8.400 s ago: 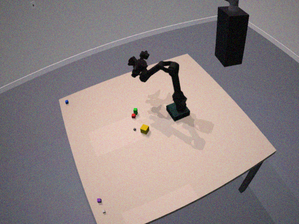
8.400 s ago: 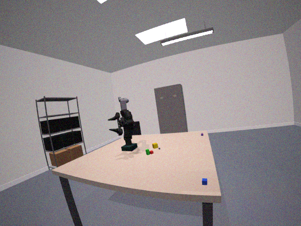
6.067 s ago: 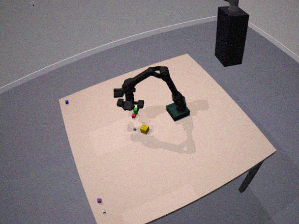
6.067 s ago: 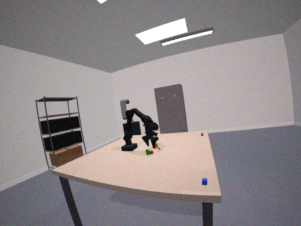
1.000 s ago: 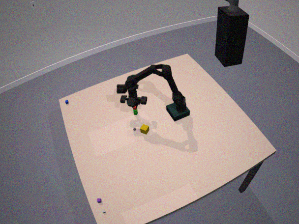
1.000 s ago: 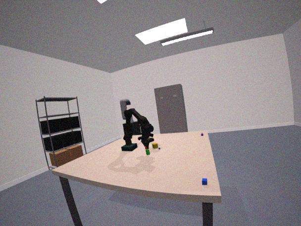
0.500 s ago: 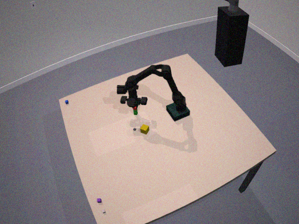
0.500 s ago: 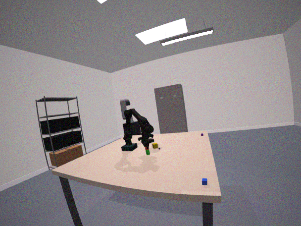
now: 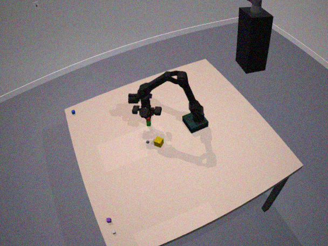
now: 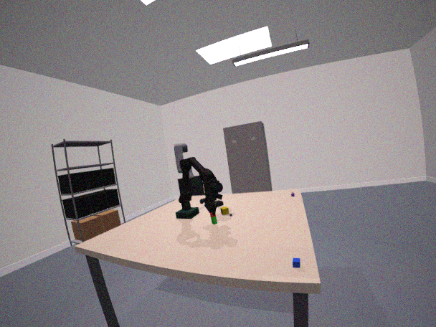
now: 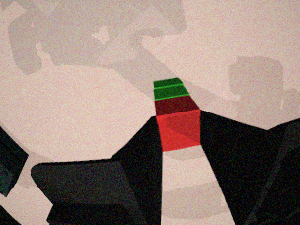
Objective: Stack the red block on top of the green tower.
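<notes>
The red block is 1 cm above my gripper tip. From my gripper tip the other things lie so: yellow cube (2 cm behind, 18 cm to the left, 3 cm below); grey block (4 cm ahead, 15 cm to the left, 5 cm below); blue block (55 cm ahead, 31 cm to the right, 4 cm below).
</notes>
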